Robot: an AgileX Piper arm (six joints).
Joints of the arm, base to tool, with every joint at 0 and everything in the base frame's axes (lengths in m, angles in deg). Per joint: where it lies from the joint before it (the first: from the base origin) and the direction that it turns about. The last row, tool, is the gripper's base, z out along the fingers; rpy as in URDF.
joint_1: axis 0 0 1 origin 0.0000 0.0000 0.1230
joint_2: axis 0 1 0 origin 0.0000 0.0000 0.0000
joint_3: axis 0 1 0 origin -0.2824 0.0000 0.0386
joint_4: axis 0.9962 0 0.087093 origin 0.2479 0.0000 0.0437
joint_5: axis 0 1 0 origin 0.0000 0.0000 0.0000
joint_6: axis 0.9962 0 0.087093 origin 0.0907 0.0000 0.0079
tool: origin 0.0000 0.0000 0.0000 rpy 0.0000 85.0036 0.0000
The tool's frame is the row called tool.
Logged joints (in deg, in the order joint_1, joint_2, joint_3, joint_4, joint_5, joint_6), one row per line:
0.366 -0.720 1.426 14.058 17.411 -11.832
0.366 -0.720 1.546 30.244 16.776 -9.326
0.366 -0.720 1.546 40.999 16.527 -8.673
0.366 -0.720 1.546 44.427 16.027 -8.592
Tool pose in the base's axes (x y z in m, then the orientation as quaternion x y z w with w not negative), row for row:
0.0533 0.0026 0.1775 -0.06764 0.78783 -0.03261 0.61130
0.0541 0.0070 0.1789 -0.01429 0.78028 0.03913 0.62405
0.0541 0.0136 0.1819 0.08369 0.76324 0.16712 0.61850
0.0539 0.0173 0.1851 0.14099 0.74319 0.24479 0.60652
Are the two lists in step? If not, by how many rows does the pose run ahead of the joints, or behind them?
The pose runs 1 row behind the joints: the pose in row i belongs to the joints in row i - 1.
